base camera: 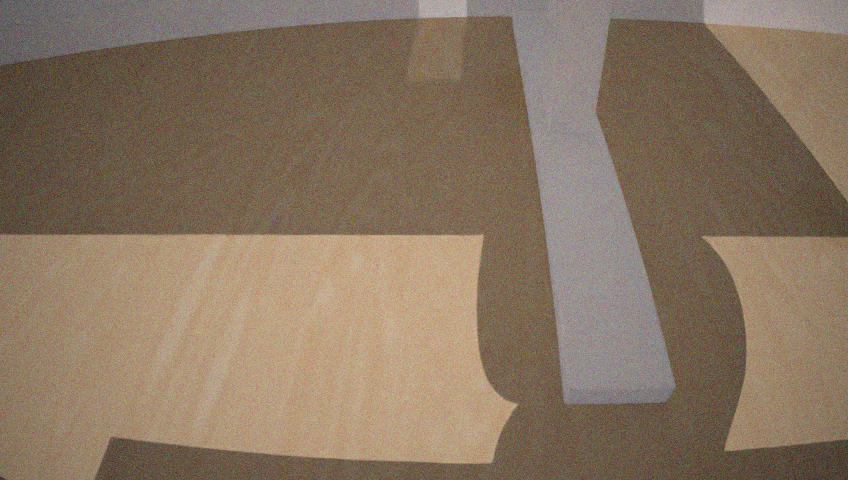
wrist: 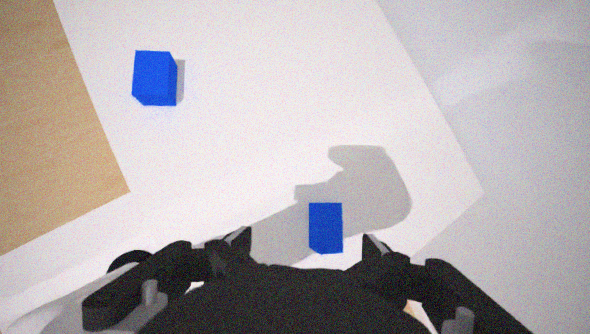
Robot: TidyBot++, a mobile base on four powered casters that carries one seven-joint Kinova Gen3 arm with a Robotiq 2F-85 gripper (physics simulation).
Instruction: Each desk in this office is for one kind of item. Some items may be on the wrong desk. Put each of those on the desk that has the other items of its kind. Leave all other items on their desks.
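Frame: origin at the arm's base, x ahead, y left, z up, level; metres.
Seen in the pictures: gripper, fingertip midpoint: (wrist: 305,242).
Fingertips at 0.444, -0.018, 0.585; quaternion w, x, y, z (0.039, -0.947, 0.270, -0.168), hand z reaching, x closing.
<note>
Offsets run from my fingertips to a thing's top centre, as dx, dy, dz. Level surfaces: height alone.
In the wrist view, my gripper (wrist: 305,242) is open and empty above a white desk @(dz -0.261) (wrist: 260,90). One blue block @(+0.081, -0.065, -0.197) (wrist: 325,228) shows in the gap between the spread fingers, nearer the right finger, with free space on both sides. It looks to be on the desk below the fingertips, partly in the gripper's shadow. A second blue block @(-0.068, +0.344, -0.216) (wrist: 154,77) stands on the same desk at the upper left. The gripper and the blocks do not show in the base camera view.
The desk's edges and a corner show at the right in the wrist view. Wooden floor @(dz -0.981) (wrist: 45,120) (base camera: 238,333) lies beyond its left edge. In the base camera view, a pale grey upright (base camera: 595,237) stands on the floor right of centre, among broad shadows.
</note>
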